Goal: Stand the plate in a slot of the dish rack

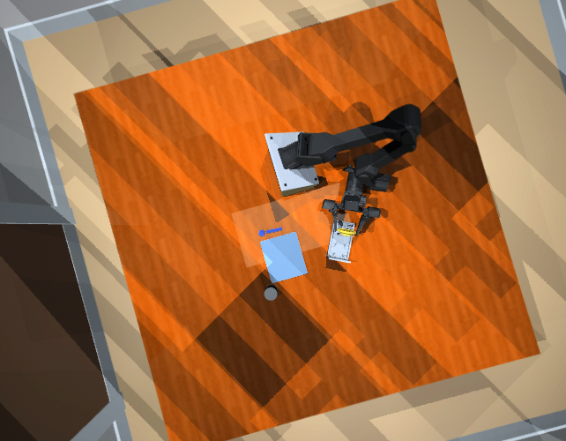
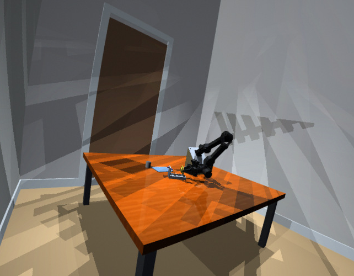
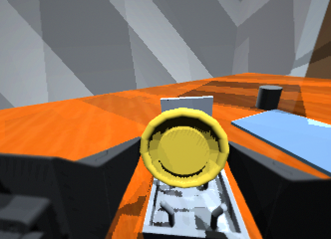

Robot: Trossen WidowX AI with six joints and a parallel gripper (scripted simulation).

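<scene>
My gripper tip is now 4 cm above the dish rack, 2 cm to the left of it and 2 cm short of it. From my gripper tip the other things lie so: blue utensil (25 cm to the right, 9 cm behind, 6 cm below); plate (1 cm behind).
</scene>
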